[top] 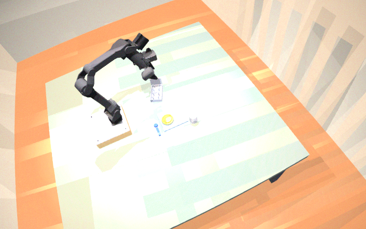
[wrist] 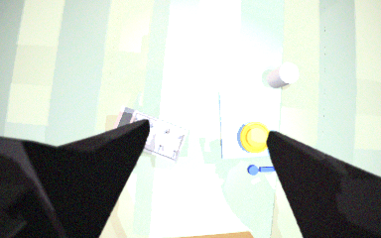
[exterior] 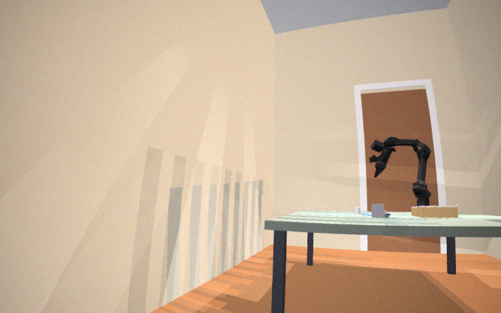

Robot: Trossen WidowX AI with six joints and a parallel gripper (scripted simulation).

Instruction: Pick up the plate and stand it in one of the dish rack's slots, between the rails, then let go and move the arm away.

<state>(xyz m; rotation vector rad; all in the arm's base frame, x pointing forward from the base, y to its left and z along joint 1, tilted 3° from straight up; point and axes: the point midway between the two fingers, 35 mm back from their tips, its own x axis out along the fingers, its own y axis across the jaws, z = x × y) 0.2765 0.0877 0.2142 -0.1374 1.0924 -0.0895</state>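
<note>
Right now my gripper tip is 10 mm past the yellow plate, 150 mm to the left of it and 230 mm above it. From my gripper tip the other things lie so: blue spoon 80 mm behind, 170 mm to the right, 240 mm below; then white cup 130 mm ahead, 190 mm to the right, 220 mm below; then grey dish rack 30 mm behind, 70 mm to the left, 220 mm below.
</note>
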